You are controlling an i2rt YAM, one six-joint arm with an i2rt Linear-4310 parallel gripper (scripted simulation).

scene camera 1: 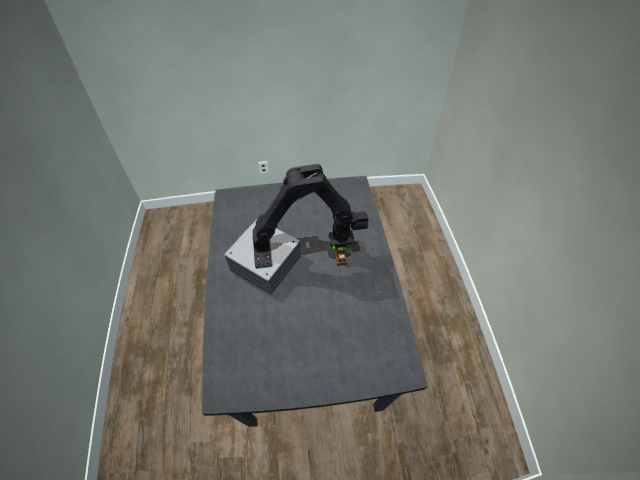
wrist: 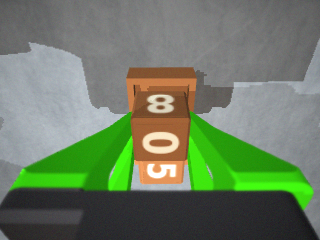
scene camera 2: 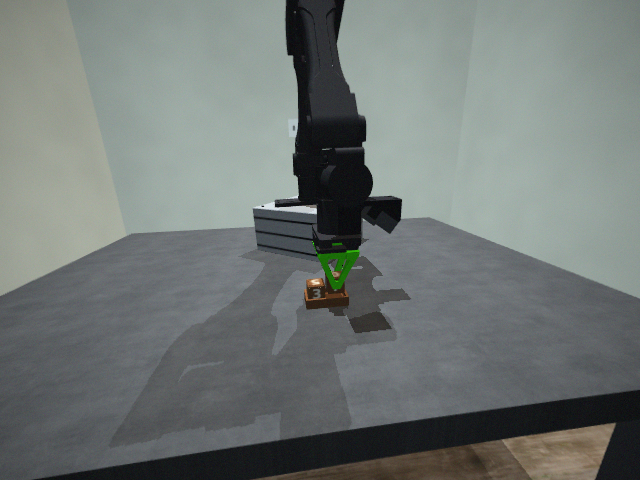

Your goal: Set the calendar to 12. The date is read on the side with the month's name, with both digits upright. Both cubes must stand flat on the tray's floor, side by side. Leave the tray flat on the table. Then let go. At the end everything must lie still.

Labels:
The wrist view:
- gripper: 160, 120
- cube: 160, 121
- cube: 151, 172
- brown wooden tray: 184, 79
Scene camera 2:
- gripper: 334, 284

